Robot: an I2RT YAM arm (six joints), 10 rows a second.
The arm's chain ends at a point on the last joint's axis. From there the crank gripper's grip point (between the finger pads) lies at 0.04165 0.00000 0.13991 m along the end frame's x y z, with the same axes.
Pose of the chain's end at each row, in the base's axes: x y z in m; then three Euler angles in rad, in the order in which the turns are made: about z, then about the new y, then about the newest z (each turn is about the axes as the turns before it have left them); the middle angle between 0 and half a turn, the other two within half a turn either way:
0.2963 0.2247 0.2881 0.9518 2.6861 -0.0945
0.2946 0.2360 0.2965 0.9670 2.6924 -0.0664
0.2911 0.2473 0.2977 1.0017 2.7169 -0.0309
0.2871 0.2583 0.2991 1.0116 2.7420 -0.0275
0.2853 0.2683 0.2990 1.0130 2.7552 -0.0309
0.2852 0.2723 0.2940 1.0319 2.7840 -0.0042
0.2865 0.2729 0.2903 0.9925 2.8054 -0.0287
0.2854 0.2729 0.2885 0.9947 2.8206 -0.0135
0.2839 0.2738 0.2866 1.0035 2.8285 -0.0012
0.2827 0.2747 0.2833 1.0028 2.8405 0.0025
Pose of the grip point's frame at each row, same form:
0.3136 0.2422 0.1442 0.9518 2.6861 -0.0945
0.3101 0.2536 0.1524 0.9670 2.6924 -0.0664
0.3028 0.2632 0.1531 1.0017 2.7169 -0.0309
0.2966 0.2713 0.1540 1.0116 2.7420 -0.0275
0.2939 0.2796 0.1537 1.0130 2.7552 -0.0309
0.2905 0.2808 0.1484 1.0319 2.7840 -0.0042
0.2912 0.2780 0.1445 0.9925 2.8054 -0.0287
0.2884 0.2765 0.1426 0.9947 2.8206 -0.0135
0.2858 0.2767 0.1407 1.0035 2.8285 -0.0012
0.2835 0.2762 0.1373 1.0028 2.8405 0.0025

